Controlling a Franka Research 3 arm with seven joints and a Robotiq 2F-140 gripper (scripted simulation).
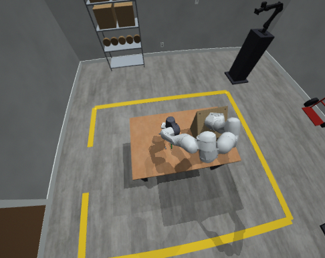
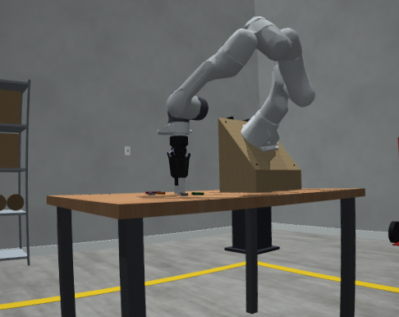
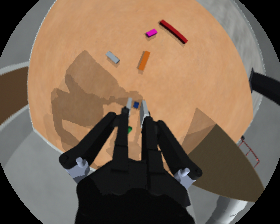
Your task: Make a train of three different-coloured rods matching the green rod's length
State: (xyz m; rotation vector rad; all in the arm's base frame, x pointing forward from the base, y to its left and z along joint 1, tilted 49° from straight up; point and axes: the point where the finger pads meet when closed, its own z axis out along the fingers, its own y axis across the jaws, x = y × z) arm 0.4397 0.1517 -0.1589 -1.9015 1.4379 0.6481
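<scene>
The small blue rod lies 3 cm below my hand. Also, from my hand: green rod 1 cm behind, 10 cm to the left, 3 cm below; then magenta rod 5 cm ahead, 15 cm to the right, 3 cm below; then orange rod 3 cm ahead, 9 cm to the right, 3 cm below.
</scene>
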